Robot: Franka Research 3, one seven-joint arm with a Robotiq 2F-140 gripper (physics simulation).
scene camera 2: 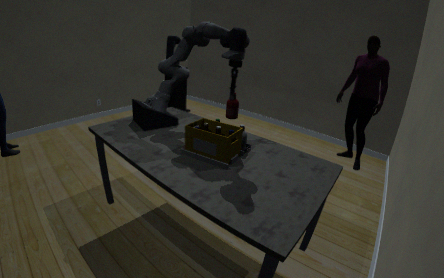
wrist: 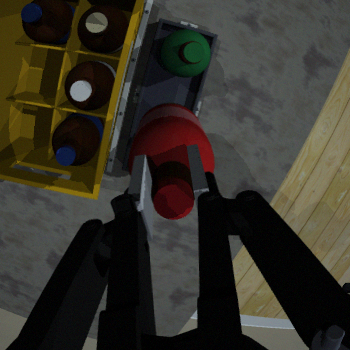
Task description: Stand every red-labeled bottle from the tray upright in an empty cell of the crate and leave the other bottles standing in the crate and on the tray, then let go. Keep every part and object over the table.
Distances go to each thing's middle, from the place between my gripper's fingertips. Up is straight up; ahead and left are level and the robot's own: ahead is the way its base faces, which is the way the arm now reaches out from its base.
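The red-labeled bottle [wrist: 163,132] has my hand 40 mm above it, 10 mm to the right of it and 10 mm short of it. Counting from my hand, the green bottle [wrist: 184,52] is 240 mm below, 100 mm behind and 10 mm to the left. The white-capped bottle [wrist: 88,85] is 100 mm to the right of my hand, 10 mm behind it and 230 mm below it, while the cream-capped bottle [wrist: 105,34], 230 mm below my hand as well, is 110 mm to the right of it and 90 mm behind it.
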